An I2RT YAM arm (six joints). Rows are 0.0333 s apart.
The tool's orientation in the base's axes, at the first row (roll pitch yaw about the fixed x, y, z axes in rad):
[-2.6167 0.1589 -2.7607]
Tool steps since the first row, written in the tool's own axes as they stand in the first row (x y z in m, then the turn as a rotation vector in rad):
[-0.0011 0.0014 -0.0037 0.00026 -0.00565 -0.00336]
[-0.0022 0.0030 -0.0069 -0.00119 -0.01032 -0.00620]
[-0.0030 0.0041 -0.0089 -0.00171 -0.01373 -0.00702]
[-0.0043 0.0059 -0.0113 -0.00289 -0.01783 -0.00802]
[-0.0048 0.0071 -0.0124 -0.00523 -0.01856 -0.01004]
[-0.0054 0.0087 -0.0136 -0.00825 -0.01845 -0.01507]
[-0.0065 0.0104 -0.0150 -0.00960 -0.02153 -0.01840]
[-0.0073 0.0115 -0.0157 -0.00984 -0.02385 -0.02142]
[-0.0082 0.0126 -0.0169 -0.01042 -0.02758 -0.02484]
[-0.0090 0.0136 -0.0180 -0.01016 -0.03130 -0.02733]
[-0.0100 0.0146 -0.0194 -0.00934 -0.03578 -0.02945]
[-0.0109 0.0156 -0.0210 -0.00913 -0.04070 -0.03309]
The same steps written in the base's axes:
[-0.0005 0.0031 0.0026 0.00011 -0.00341 0.00563]
[-0.0009 0.0062 0.0048 0.00171 -0.00559 0.01059]
[-0.0011 0.0082 0.0061 0.00277 -0.00790 0.01306]
[-0.0011 0.0112 0.0074 0.00456 -0.01047 0.01613]
[-0.0012 0.0128 0.0078 0.00625 -0.00938 0.01859]
[-0.0015 0.0149 0.0082 0.00742 -0.00609 0.02331]
[-0.0013 0.0173 0.0087 0.00837 -0.00678 0.02789]
[-0.0011 0.0188 0.0089 0.00822 -0.00738 0.03166]
[-0.0009 0.0205 0.0095 0.00861 -0.00885 0.03652]
[-0.0008 0.0221 0.0101 0.00851 -0.01102 0.04045]
[-0.0005 0.0239 0.0109 0.00821 -0.01417 0.04435]
[-0.0005 0.0257 0.0119 0.00810 -0.01684 0.04986]

